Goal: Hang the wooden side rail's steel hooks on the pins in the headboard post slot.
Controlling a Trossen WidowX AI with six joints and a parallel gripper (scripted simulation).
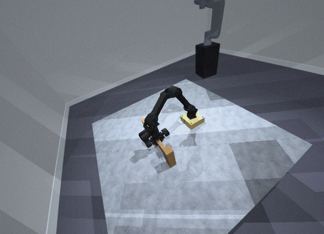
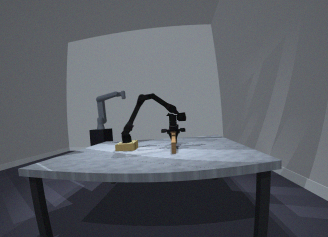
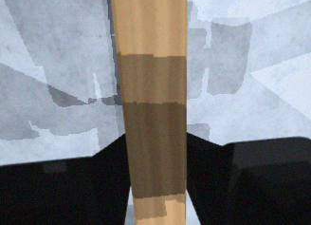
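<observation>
My gripper tip is now 16 cm to the right of the headboard post, 4 cm below it and 3 cm past it.
</observation>
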